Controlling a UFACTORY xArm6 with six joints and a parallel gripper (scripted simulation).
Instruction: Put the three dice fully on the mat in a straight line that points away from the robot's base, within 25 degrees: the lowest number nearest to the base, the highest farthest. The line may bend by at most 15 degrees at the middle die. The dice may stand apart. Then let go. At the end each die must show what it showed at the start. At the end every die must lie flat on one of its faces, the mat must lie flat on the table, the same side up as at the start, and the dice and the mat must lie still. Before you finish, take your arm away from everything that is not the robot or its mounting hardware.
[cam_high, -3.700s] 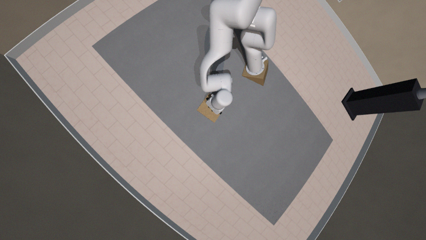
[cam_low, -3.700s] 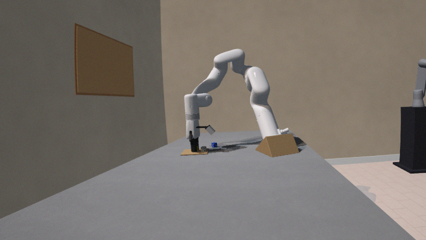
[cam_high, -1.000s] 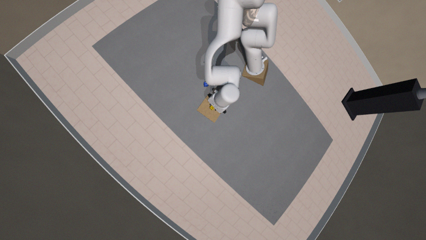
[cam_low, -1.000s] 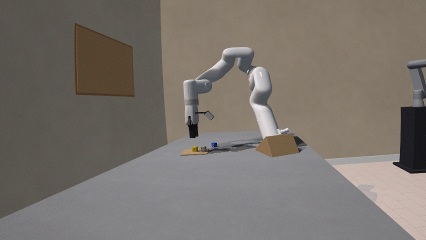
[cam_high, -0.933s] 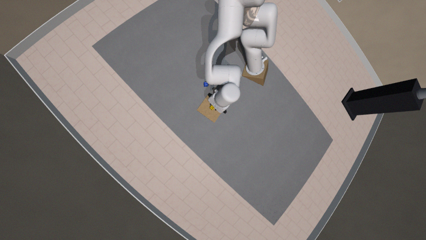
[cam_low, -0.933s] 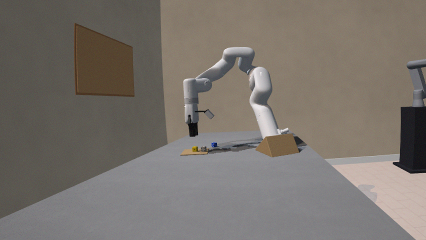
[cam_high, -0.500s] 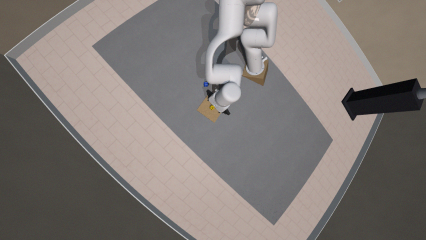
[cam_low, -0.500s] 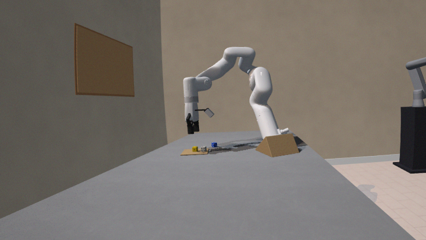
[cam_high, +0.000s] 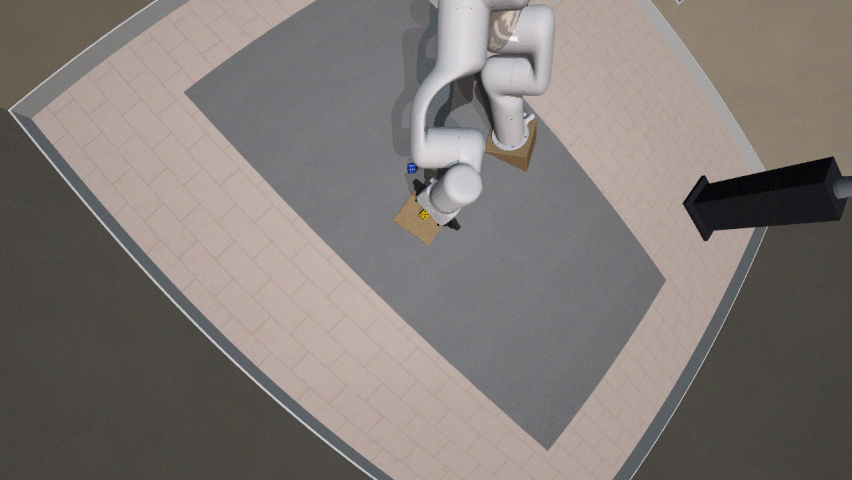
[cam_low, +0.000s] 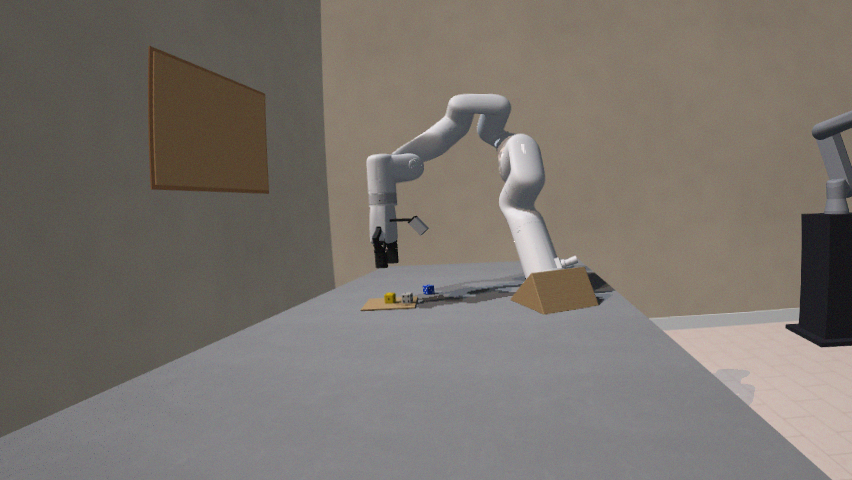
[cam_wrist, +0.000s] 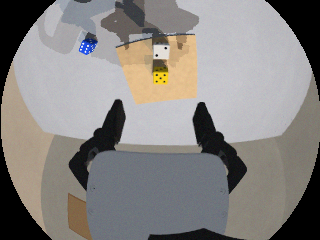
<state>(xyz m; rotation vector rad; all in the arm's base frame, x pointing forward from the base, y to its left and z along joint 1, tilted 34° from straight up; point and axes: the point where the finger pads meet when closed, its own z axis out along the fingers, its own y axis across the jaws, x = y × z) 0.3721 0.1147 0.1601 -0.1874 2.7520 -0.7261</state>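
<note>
Now: the blue die 14 cm to the right of my hand, 10 cm below it and 7 cm behind it. Round my hand: yellow die 10 cm below; then tan mat 11 cm below; then white die 10 cm below, 5 cm behind.
</note>
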